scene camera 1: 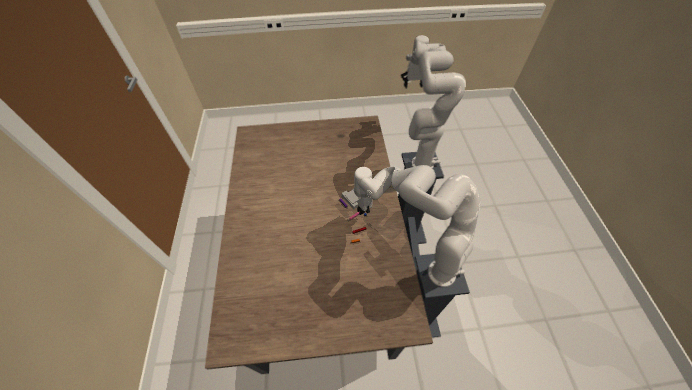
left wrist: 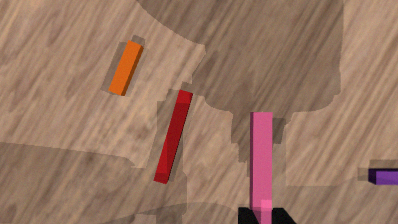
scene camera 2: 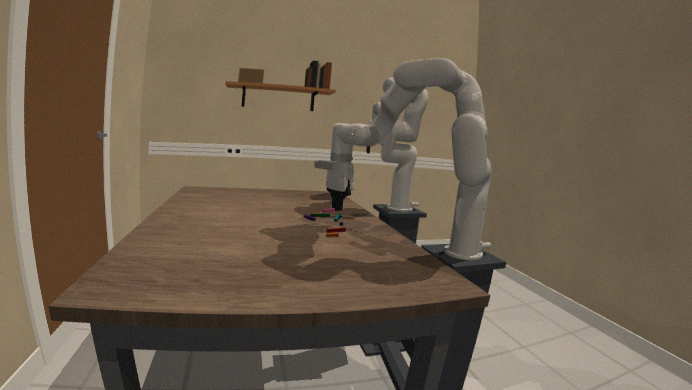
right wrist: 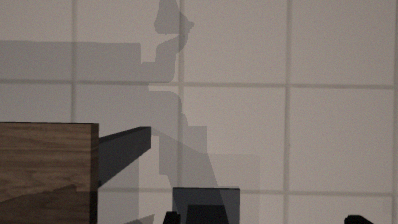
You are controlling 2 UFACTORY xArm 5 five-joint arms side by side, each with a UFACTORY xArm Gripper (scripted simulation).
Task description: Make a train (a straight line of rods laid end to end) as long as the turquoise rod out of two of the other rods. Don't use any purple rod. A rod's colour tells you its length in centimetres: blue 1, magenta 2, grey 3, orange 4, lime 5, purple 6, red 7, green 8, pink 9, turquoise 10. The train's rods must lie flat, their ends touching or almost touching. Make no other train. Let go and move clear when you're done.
Labels:
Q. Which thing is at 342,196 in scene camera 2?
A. My left gripper.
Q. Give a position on a red rod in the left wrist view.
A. At 184,98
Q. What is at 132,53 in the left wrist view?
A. An orange rod.

